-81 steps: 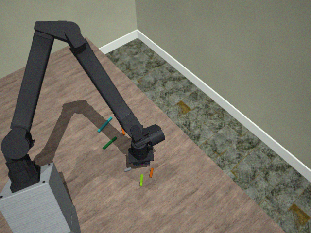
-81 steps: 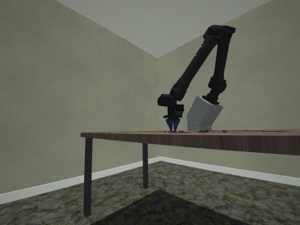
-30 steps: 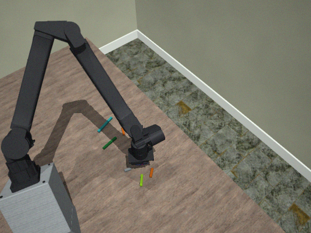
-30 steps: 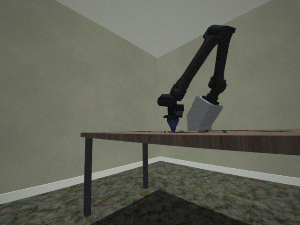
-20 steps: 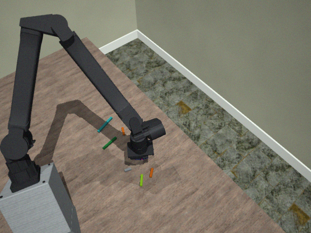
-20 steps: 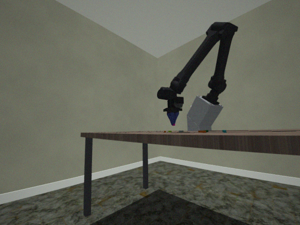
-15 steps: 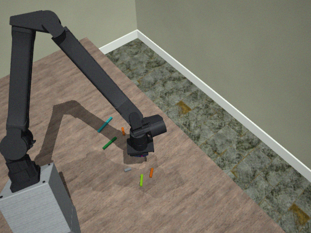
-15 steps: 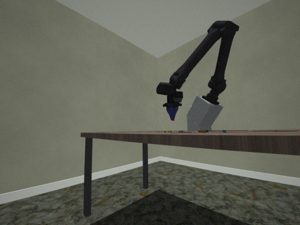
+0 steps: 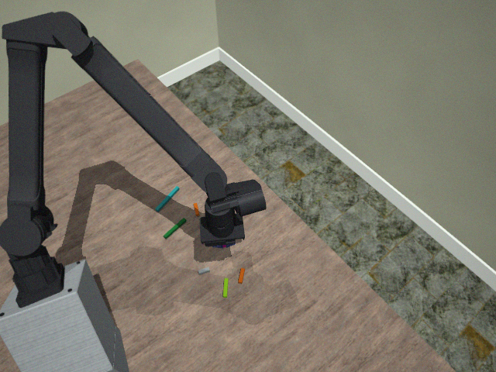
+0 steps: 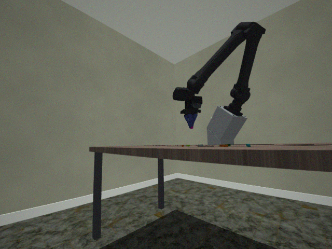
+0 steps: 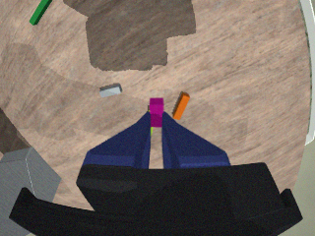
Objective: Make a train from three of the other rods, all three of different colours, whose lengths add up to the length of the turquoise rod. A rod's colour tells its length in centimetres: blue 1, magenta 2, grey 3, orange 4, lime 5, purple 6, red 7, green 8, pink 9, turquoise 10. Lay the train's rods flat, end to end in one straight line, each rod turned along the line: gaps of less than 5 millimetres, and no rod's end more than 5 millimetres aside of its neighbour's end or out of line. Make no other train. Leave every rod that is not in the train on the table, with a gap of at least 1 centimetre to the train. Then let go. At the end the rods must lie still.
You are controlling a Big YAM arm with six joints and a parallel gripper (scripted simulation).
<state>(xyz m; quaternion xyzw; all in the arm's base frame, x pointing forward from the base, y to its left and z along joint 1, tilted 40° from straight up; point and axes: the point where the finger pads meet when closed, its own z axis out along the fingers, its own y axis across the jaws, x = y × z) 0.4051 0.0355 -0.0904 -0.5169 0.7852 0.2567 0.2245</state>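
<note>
Right now my hand is 90 mm past the green rod, 160 mm to the right of it and 110 mm above it. Also, from my hand: lime rod: 40 mm behind, 70 mm to the right, 110 mm below; then grey rod: 70 mm behind, 110 mm below; then magenta rod: 10 mm to the left, 10 mm below.
</note>
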